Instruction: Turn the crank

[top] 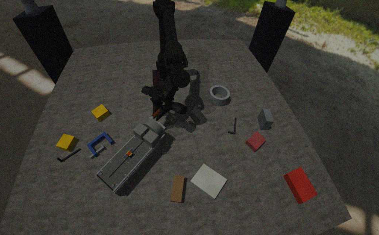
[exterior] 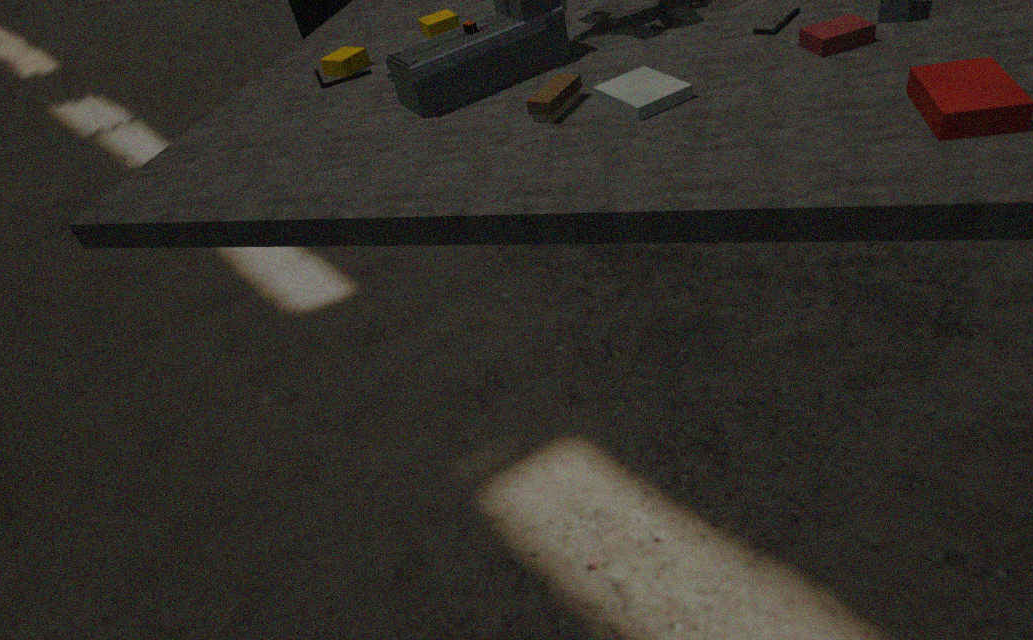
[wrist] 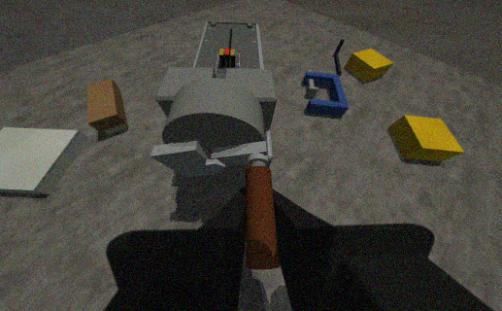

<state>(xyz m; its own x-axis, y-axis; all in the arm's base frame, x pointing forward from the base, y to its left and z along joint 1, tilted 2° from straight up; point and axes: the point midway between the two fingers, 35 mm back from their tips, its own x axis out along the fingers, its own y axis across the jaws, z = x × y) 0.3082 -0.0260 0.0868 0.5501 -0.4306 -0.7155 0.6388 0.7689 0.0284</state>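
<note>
The brown crank handle is 20 mm above my gripper tip, 10 mm to the left of it and 10 mm behind it. From my gripper tip the other things lie so: white plate (240 mm ahead, 180 mm to the left, 60 mm below); then red pointer (150 mm ahead, 80 mm to the right, 10 mm above); then brown block (260 mm ahead, 70 mm to the left, 60 mm below).
</note>
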